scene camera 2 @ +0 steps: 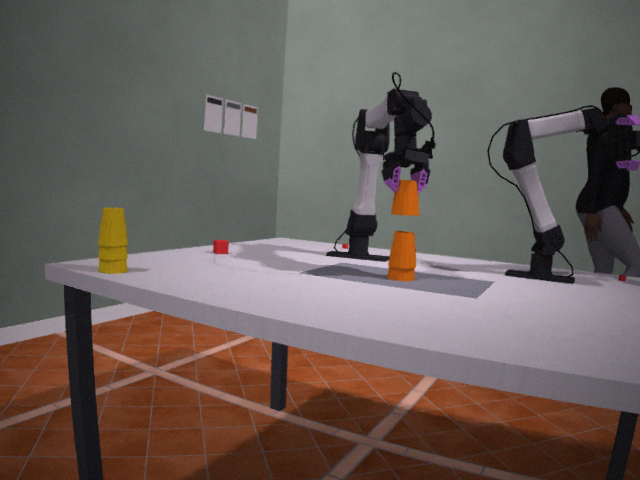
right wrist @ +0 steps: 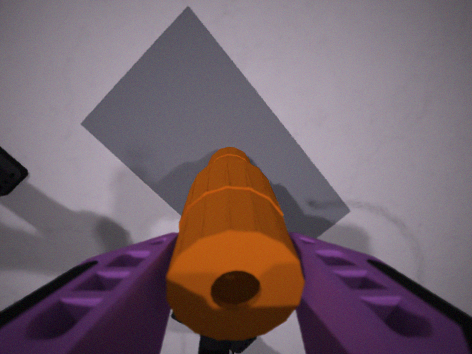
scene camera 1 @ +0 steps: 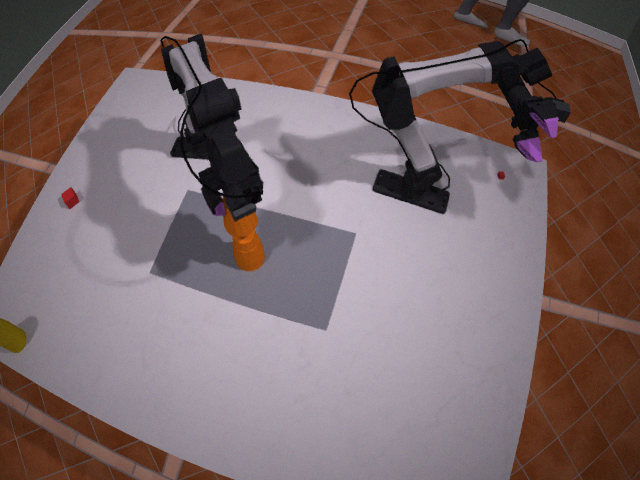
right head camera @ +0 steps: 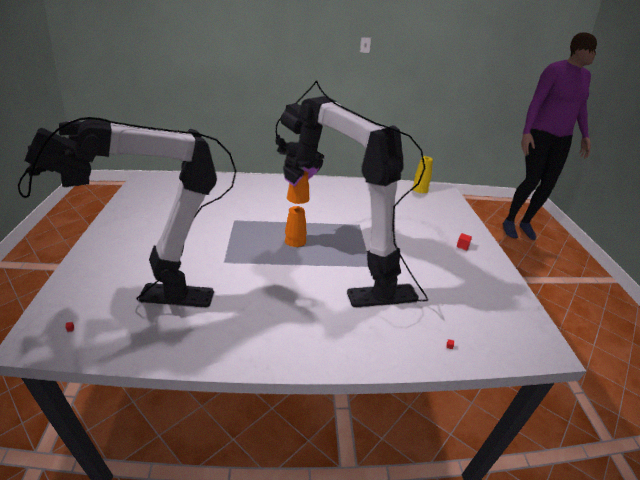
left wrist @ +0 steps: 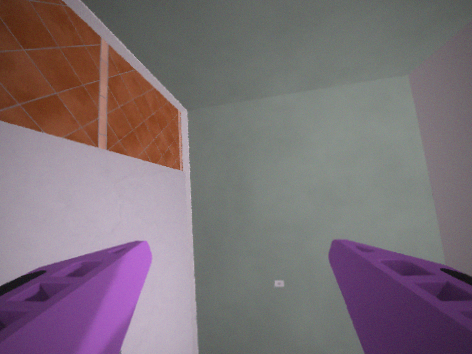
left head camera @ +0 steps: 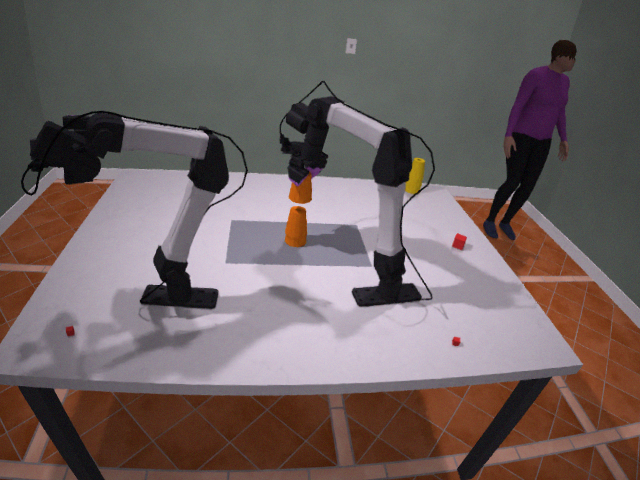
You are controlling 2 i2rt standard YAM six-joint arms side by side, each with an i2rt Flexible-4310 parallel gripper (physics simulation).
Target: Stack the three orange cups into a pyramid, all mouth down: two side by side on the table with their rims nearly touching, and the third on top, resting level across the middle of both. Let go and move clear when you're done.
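Frame: origin at the left arm's base, x up, y back, z right, level; centimetres.
Where they show: left gripper, fingertip midpoint: (scene camera 2: 638, 143) (scene camera 1: 546, 150) (left wrist: 239, 248); right gripper, fingertip midpoint: (scene camera 2: 406, 193) (right wrist: 233, 240) (right head camera: 299, 182) (left head camera: 302, 182); left arm's base, link origin: (scene camera 2: 539, 278) (scene camera 1: 411, 192) (right head camera: 176, 296) (left head camera: 180, 297); right arm's base, link origin: (scene camera 2: 357, 257) (scene camera 1: 204, 149) (right head camera: 382, 296) (left head camera: 386, 295).
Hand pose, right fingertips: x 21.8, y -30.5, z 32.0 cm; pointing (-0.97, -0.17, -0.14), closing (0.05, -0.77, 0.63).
Each offset is from my right fingertips to the top centre of the thing. Level surfaces: height alone.
An orange cup @[dy -0.4, dx +3.2, dz -0.4 cm] (left head camera: 300, 192) (right head camera: 298, 192) (scene camera 1: 240, 222) (scene camera 2: 406, 200) hangs mouth down in my right gripper (scene camera 2: 407, 187) (right wrist: 235, 237), whose fingers are shut on its upper part. A visible gap separates it from the nested orange cups @[dy -0.8, dx -9.9, dz -0.7 cm] (left head camera: 296, 227) (right head camera: 295, 227) (scene camera 1: 249, 253) (scene camera 2: 402, 255) (right wrist: 230, 172) standing mouth down below. These look like two, with one rim just above the other. They stand on the grey mat @[dx -21.8 cm] (left head camera: 336, 257) (scene camera 1: 305, 294) (scene camera 2: 460, 289) (right wrist: 185, 75). My left gripper (scene camera 1: 546, 147) (left wrist: 239, 248) is open and empty, raised far from the cups.
Nested yellow cups @[dy -47.4, dx -6.7, dz +53.5 cm] (left head camera: 415, 176) (right head camera: 422, 175) (scene camera 1: 11, 335) (scene camera 2: 112, 240) stand near a table corner. A larger red cube @[dy -3.2, dx -17.8, dz +59.4 cm] (left head camera: 459, 241) (right head camera: 464, 241) (scene camera 1: 70, 197) (scene camera 2: 220, 246) lies beyond the mat, and small red cubes @[dy +46.2, dx -20.2, dz -56.3 cm] (left head camera: 70, 331) @[dy +44.2, dx -20.2, dz +40.9 cm] (left head camera: 455, 341) lie near the arm bases.
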